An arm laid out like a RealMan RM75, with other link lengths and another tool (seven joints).
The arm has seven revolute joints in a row. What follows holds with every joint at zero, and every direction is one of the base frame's. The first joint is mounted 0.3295 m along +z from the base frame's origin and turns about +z. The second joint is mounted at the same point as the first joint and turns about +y. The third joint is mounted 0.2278 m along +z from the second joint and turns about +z. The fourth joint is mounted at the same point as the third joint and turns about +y. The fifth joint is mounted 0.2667 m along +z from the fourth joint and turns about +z. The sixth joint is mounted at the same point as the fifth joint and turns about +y. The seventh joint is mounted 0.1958 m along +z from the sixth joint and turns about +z. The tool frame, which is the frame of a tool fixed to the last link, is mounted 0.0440 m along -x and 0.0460 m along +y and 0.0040 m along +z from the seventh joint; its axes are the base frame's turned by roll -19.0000, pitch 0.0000 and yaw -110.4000 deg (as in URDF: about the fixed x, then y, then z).
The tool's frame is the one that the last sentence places.
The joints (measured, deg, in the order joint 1, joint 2, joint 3, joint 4, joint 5, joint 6, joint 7), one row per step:
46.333, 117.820, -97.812, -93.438, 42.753, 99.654, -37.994
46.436, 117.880, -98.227, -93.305, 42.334, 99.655, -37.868
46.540, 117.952, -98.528, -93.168, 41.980, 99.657, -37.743
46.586, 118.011, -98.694, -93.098, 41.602, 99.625, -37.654
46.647, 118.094, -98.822, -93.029, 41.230, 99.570, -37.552
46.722, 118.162, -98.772, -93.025, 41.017, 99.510, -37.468
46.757, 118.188, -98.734, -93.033, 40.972, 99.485, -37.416
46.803, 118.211, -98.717, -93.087, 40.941, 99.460, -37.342
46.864, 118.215, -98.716, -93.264, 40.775, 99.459, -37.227
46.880, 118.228, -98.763, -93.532, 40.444, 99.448, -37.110
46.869, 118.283, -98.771, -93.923, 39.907, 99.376, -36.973
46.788, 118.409, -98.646, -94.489, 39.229, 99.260, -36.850
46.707, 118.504, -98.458, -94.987, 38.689, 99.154, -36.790
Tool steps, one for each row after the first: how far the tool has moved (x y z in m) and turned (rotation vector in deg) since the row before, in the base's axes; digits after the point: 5 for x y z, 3 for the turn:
0.00118, -0.00036, -0.00182, 0.058, -0.520, 0.105
0.00084, -0.00016, -0.00147, 0.067, -0.402, 0.047
0.00071, 0.00045, -0.00087, 0.197, -0.286, 0.033
0.00040, 0.00052, -0.00083, 0.216, -0.222, 0.028
-0.00047, 0.00068, -0.00010, 0.217, 0.007, 0.016
-0.00037, 0.00023, 0.00003, 0.076, 0.045, -0.009
-0.00061, 0.00005, 0.00005, 0.073, 0.061, 0.030
-0.00074, 0.00022, 0.00031, 0.216, -0.001, 0.129
-0.00052, 0.00038, 0.00031, 0.339, -0.072, 0.205
-0.00084, 0.00090, 0.00053, 0.564, -0.030, 0.291
-0.00149, 0.00134, 0.00111, 0.763, 0.138, 0.350
-0.00141, 0.00136, 0.00132, 0.670, 0.191, 0.297

